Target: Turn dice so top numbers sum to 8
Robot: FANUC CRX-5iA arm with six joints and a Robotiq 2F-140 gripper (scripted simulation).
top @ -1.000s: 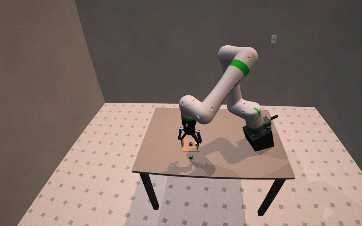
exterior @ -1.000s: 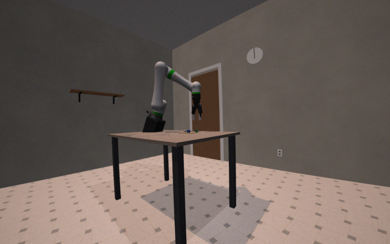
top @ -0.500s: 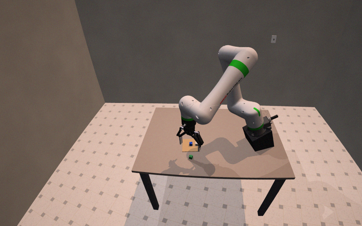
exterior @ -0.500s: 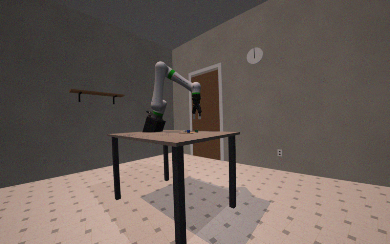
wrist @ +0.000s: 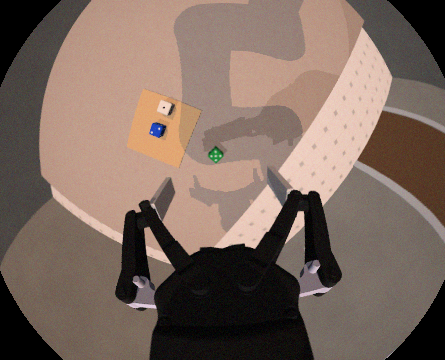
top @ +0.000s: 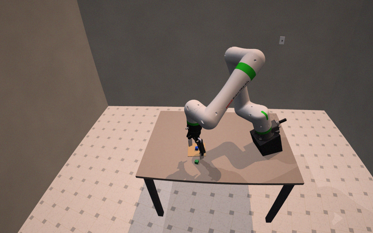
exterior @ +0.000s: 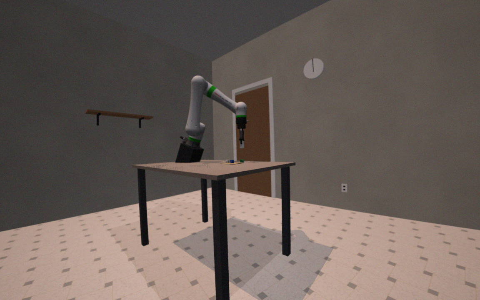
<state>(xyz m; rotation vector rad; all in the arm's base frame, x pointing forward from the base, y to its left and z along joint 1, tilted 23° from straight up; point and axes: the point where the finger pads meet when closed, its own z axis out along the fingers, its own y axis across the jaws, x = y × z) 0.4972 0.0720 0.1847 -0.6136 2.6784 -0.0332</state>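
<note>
Right now my hand is 10 mm to the left of the green die and 120 mm above it. Round my hand: mat 20 mm behind, 140 mm to the right, 130 mm below; then blue die 20 mm behind, 140 mm to the right, 120 mm below; then white die 70 mm behind, 130 mm to the right, 120 mm below.
</note>
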